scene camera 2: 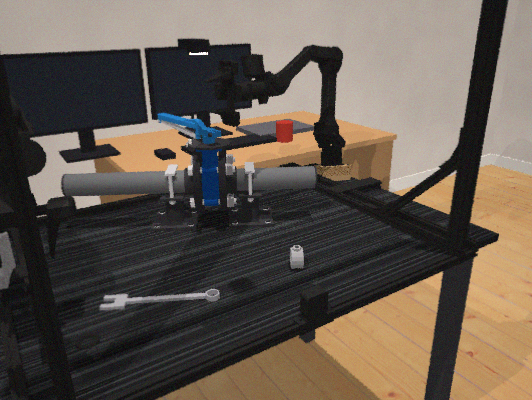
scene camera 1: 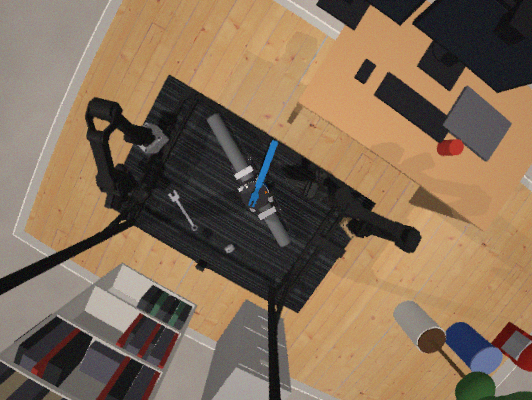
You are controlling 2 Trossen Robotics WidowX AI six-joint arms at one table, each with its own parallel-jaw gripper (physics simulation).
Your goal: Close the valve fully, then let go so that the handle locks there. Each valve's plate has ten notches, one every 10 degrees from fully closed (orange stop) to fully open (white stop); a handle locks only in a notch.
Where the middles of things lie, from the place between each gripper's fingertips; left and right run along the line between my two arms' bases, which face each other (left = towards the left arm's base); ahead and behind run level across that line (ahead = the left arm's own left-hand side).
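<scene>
Light grey wrench (scene camera 2: 120, 301): my left gripper 130 mm above it, 200 mm to the left of it, 70 mm past it. Blue valve handle (scene camera 2: 208, 134), from my left hand: 40 mm above, 500 mm to the right, 270 mm ahead.
Blue valve handle: my right hand 15 cm above it, 2 cm past it, 8 cm to the right of it. Light grey wrench, from my right hand: 31 cm below, 37 cm behind, 38 cm to the left.
</scene>
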